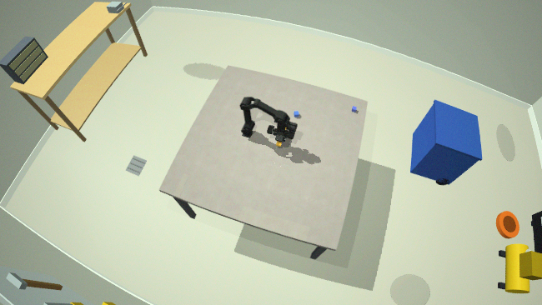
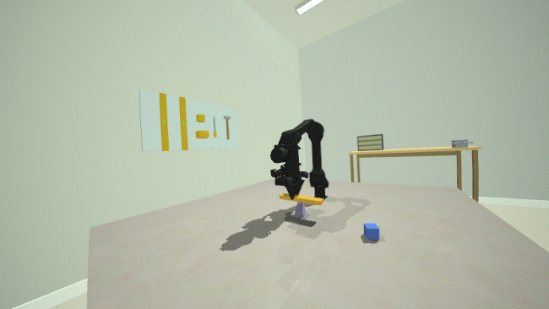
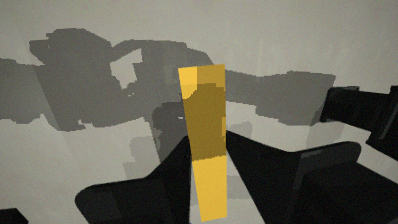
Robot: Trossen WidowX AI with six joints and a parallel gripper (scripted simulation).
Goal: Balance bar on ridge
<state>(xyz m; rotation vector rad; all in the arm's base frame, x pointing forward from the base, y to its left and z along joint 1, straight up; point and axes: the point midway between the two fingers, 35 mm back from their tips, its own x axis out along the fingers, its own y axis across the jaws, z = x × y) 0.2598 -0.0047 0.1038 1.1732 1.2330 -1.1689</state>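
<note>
My gripper tip is 30 mm to the right of the yellow bar.
</note>
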